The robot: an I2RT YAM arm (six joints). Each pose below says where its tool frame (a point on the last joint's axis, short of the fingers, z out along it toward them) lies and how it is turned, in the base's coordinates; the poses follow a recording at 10 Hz.
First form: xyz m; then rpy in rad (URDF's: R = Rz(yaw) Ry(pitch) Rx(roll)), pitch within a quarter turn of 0, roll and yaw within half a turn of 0.
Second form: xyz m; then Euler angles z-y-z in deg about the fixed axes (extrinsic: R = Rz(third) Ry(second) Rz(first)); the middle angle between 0 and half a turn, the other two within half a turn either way. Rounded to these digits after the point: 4 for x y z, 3 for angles.
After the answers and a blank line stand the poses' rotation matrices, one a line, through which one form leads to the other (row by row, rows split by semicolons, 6 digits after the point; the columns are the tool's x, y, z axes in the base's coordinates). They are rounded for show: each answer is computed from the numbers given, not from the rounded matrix.
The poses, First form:
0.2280 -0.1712 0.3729 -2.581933 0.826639 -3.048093
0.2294 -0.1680 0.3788 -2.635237 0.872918 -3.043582
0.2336 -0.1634 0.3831 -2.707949 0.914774 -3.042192
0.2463 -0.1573 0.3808 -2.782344 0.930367 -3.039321
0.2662 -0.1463 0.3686 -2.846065 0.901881 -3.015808
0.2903 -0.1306 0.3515 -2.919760 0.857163 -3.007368
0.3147 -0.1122 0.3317 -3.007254 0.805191 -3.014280
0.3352 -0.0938 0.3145 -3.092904 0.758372 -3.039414
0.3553 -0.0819 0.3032 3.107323 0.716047 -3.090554
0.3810 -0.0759 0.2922 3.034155 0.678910 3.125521
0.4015 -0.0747 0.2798 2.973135 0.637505 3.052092
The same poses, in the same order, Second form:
0.2280 -0.1712 0.3729 -26.050 125.031 -35.060
0.2294 -0.1680 0.3788 -22.134 124.191 -30.282
0.2336 -0.1634 0.3831 -17.923 123.608 -24.604
0.2463 -0.1573 0.3808 -14.681 124.014 -19.237
0.2662 -0.1463 0.3686 -12.965 126.388 -14.003
0.2903 -0.1306 0.3515 -10.786 129.683 -8.922
0.3147 -0.1122 0.3317 -7.336 133.372 -3.323
0.3352 -0.0938 0.3145 -2.941 136.477 1.802
0.3553 -0.0819 0.3032 2.255 138.935 5.914
0.3810 -0.0759 0.2922 7.570 140.694 8.825
0.4015 -0.0747 0.2798 12.755 142.392 10.819

-0.674394 0.309734 0.670267; -0.063240 0.880198 -0.470374; -0.735659 -0.359605 -0.574012
-0.639510 0.284247 0.714305; -0.062880 0.906684 -0.417098; -0.766207 -0.311654 -0.561959
-0.606959 0.241266 0.757226; -0.060532 0.936004 -0.346747; -0.792425 -0.256297 -0.553511
-0.594417 0.184854 0.782622; -0.061005 0.960050 -0.273097; -0.801839 -0.210078 -0.559394
-0.615236 0.106660 0.781094; -0.077798 0.977754 -0.194793; -0.784495 -0.180611 -0.593252
-0.648697 0.034292 0.760274; -0.087598 0.988980 -0.119350; -0.755989 -0.144020 -0.638545
-0.687365 -0.030044 0.725690; -0.087986 0.995230 -0.042136; -0.720963 -0.092813 -0.686730
-0.722170 -0.068583 0.688307; -0.074048 0.997020 0.021651; -0.687740 -0.035332 -0.725096
-0.753424 -0.073448 0.653420; -0.038487 0.996964 0.067686; -0.656408 0.025848 -0.753963
-0.778157 -0.051348 0.625967; 0.012507 0.995188 0.097184; -0.627945 0.083453 -0.773770
-0.800367 -0.011276 0.599404; 0.071825 0.990818 0.114545; -0.595192 0.134730 -0.792208

